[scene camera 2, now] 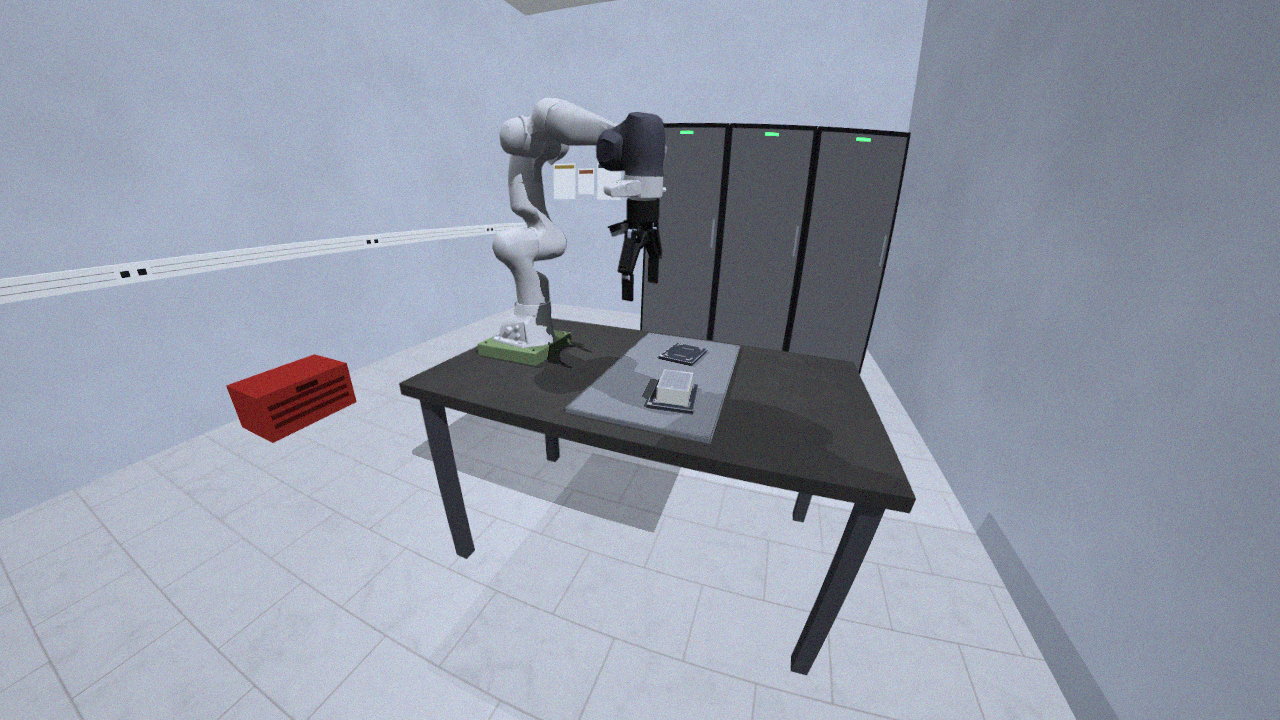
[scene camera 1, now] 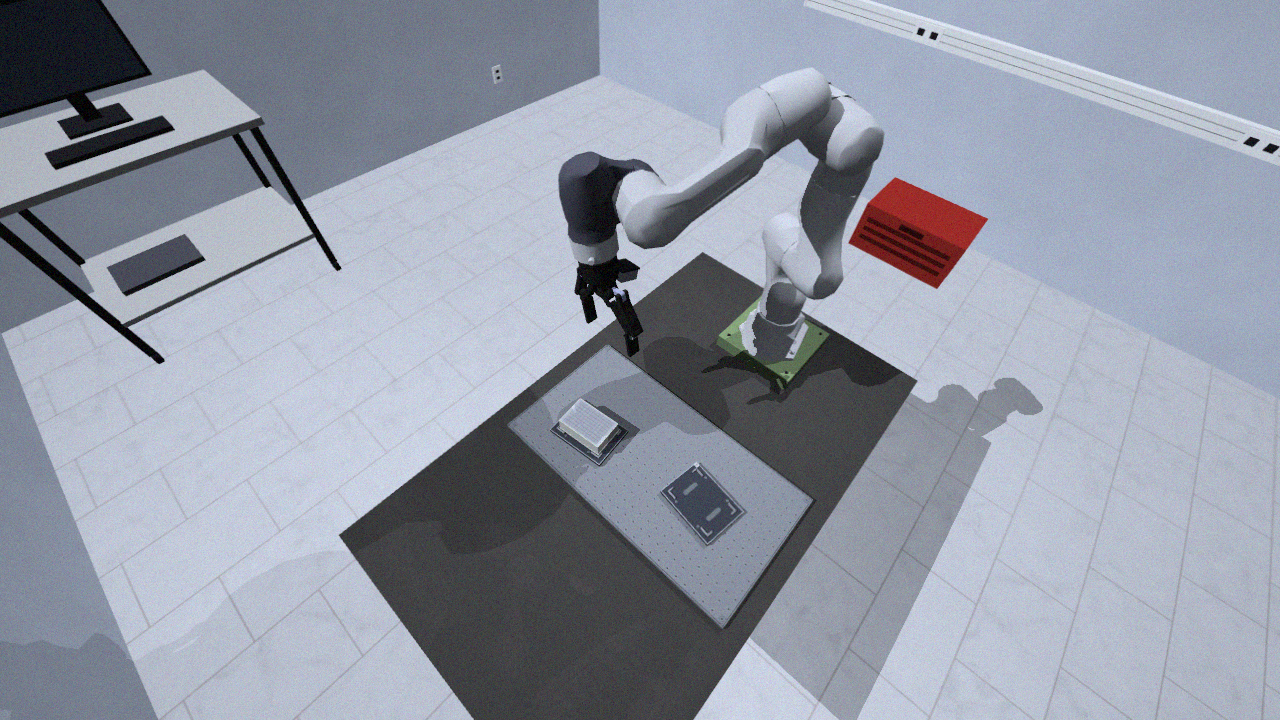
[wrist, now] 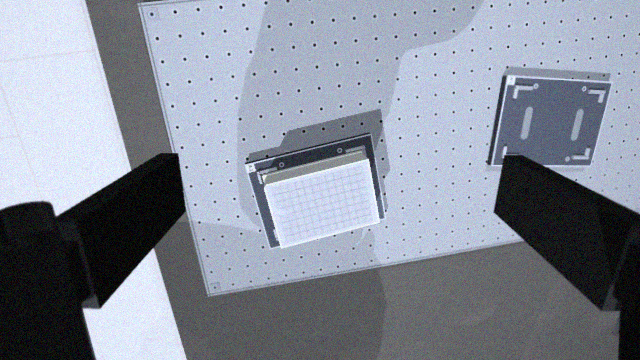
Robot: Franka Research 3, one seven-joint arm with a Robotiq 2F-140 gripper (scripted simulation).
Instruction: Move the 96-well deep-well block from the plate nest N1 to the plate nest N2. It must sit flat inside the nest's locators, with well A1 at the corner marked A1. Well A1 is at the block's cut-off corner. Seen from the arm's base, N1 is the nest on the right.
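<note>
Scene camera 1 shows my gripper (scene camera 1: 612, 335), a dark plate nest (scene camera 1: 700, 502) and a white 96-well deep-well block (scene camera 1: 593, 429). In scene camera 2: the block (scene camera 2: 673, 388) and my gripper (scene camera 2: 640, 290). The wrist view shows the gripper (wrist: 340, 183), the block (wrist: 307, 202) and the nest (wrist: 555, 103).
</note>
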